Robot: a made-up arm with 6 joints.
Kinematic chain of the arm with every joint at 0, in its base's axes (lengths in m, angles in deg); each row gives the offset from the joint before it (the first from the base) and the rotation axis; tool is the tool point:
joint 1: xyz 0 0 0.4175 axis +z
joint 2: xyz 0 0 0 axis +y
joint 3: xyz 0 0 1.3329 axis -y
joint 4: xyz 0 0 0 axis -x
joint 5: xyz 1.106 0 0 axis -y
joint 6: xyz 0 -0.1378 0 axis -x
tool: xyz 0 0 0
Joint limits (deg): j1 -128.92..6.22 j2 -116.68..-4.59 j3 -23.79..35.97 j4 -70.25..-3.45 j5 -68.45..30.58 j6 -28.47..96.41
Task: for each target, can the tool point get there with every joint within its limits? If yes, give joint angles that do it. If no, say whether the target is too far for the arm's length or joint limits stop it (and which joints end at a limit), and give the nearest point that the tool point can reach.
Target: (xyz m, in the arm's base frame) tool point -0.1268 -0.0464 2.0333
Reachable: yes | joints -68.24 -42.88 -6.15 -11.69 -52.90 39.48
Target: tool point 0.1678 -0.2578 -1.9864
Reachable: no: joint limits stop it (at a limit: joint 1, joint 2, joint 3, joint 4) | nearest point 0.6656 0.8985 0.9302 | short by 3.177 m
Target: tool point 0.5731 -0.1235 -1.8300
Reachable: no: joint limits stop it (at a limit: joint 1, joint 2, joint 3, joint 4) | nearest point 0.6656 0.8985 0.9302 | short by 2.945 m
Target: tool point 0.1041 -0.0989 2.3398
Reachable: yes | joints -7.20 -30.67 19.21 -51.90 6.28 44.16
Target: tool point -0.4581 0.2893 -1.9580
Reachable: no: joint limits stop it (at a limit: joint 2, joint 3, joint 4) | nearest point -1.8381 1.1608 0.3345 | short by 2.814 m
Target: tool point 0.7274 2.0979 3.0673
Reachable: no: too far | nearest point 0.4577 1.3202 2.0850 | short by 1.282 m
